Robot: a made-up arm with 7 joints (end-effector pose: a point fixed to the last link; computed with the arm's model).
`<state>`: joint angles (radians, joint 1 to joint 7).
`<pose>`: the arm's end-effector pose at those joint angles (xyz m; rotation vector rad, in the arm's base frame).
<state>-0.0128 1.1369 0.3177 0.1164 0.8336 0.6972 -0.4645</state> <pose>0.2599 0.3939 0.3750 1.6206 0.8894 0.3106</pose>
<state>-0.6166 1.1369 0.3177 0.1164 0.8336 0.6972 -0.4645</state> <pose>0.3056 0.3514 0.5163 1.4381 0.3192 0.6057</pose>
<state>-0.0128 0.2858 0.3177 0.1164 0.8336 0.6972 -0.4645</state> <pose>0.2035 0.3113 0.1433 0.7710 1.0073 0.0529</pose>
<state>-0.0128 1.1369 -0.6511 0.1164 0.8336 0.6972 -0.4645</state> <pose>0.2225 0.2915 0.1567 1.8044 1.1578 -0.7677</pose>
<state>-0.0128 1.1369 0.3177 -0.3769 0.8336 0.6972 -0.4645</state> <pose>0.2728 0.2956 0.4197 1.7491 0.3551 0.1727</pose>
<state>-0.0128 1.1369 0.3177 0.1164 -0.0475 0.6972 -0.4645</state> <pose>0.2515 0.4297 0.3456 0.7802 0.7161 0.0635</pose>
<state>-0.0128 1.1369 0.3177 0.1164 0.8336 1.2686 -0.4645</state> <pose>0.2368 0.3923 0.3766 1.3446 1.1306 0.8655</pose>
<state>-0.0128 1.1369 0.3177 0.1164 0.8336 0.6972 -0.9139</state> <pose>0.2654 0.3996 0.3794 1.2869 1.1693 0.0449</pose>
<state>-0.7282 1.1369 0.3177 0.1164 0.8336 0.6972 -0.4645</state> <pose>0.3039 0.3438 0.5442 1.3951 0.2150 0.6541</pose>
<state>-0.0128 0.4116 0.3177 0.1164 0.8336 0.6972 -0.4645</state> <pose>0.2105 0.3360 0.1719 0.8973 0.9987 0.0898</pose>
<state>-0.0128 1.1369 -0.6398 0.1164 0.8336 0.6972 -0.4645</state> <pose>0.2242 0.2926 0.1589 1.8040 1.1555 -0.7545</pose>
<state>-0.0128 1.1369 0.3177 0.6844 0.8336 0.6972 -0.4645</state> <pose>0.1848 0.4819 0.3282 1.3716 1.4806 0.4585</pose>
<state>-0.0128 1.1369 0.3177 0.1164 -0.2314 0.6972 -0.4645</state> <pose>0.2507 0.4333 0.3362 0.6063 0.6711 0.0151</pose>
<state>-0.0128 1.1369 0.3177 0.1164 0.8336 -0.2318 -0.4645</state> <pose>0.2879 0.3726 0.3633 1.8490 0.3874 -0.6167</pose>
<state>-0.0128 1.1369 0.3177 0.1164 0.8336 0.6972 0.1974</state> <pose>0.2536 0.3909 0.3639 2.0302 0.3841 0.7070</pose>
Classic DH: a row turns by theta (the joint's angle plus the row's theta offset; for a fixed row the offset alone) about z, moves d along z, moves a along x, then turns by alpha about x. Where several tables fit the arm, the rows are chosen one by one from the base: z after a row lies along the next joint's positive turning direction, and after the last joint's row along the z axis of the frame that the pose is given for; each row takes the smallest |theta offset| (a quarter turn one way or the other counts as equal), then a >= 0, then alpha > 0; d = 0 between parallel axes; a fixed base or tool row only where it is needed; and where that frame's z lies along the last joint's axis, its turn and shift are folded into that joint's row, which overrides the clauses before.
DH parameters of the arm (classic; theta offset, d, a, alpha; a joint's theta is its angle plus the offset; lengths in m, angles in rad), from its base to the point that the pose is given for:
base (fixed): -0.071 0.4179 0.0202 -1.3004
joint 1: -1.3111 0.0846 -0.0381 -1.5708
joint 2: 1.2915 0.018 -0.0171 1.5708
joint 3: 1.5708 -0.2052 0.0404 -1.5708
joint 4: 1.5708 0.0055 0.0444 1.5708
joint 5: 0 0.2016 -0.0039 -1.5708
joint 6: -1.5708 0.0263 0.0473 1.5708
joint 7: -1.5091 -0.0792 -0.0128 0.2443
tool (fixed): 1.4911 0.0647 0 0

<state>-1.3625 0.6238 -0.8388 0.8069 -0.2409 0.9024 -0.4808</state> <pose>0.4933 0.1646 0.3822 0.7145 0.7149 -0.4140</pose>
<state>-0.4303 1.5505 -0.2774 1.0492 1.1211 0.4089 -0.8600</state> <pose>0.2476 0.4859 0.4490 1.5797 2.0693 0.2407</pose>
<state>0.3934 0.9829 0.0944 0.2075 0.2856 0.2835 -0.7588</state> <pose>0.1415 0.4254 0.1929 0.7637 1.2451 -0.6331</pose>
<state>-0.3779 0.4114 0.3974 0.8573 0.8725 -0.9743 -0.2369</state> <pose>0.2817 0.3127 0.1195 0.9060 -0.1946 -0.6977</pose>
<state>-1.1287 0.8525 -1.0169 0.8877 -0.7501 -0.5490 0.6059</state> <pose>0.4518 0.2525 0.2923 0.5537 -0.5782 0.2312</pose>
